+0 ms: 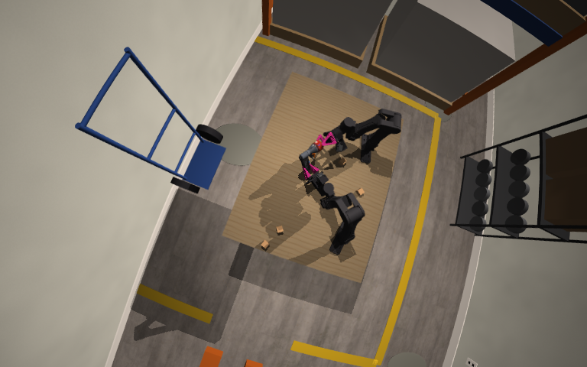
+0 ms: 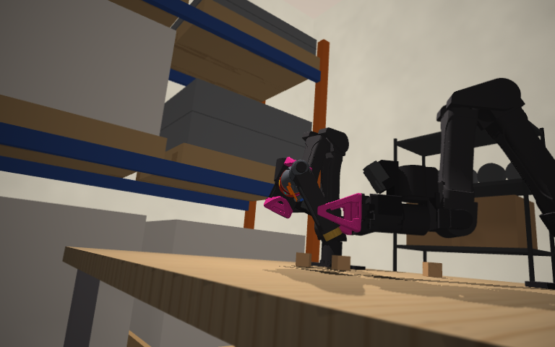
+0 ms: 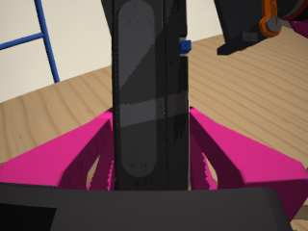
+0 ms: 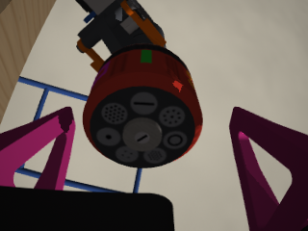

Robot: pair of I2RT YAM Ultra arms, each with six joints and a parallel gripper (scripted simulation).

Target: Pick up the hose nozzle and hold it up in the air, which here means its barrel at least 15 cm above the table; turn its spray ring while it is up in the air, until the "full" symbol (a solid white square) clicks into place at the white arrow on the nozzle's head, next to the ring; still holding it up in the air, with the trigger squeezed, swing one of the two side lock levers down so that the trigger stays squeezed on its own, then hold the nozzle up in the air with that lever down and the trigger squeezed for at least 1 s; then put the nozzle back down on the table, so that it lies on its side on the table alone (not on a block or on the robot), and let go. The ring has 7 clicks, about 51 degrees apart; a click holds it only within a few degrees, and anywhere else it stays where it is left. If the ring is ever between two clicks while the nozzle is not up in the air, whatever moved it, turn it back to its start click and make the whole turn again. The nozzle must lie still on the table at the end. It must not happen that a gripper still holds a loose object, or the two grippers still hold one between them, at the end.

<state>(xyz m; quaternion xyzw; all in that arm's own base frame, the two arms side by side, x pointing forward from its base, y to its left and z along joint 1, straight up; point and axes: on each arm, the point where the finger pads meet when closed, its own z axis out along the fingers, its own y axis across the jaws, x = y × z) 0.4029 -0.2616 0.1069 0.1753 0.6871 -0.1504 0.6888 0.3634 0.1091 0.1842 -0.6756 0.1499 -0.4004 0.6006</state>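
Right now the red spray ring is 1 cm to the left of my right hand and 1 cm below it.
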